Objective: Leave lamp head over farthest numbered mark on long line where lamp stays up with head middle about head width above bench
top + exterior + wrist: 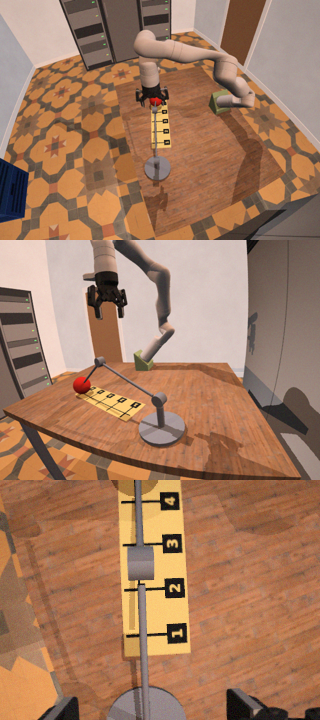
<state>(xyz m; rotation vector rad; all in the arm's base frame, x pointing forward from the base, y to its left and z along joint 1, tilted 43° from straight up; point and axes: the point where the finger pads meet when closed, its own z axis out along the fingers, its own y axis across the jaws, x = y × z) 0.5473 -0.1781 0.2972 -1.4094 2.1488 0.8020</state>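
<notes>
The yellow numbered strip lies 38 cm below my hand, 16 cm to the right of it and 10 cm behind it. Round my hand: round grey base 35 cm below, 16 cm to the left, 7 cm ahead.
</notes>
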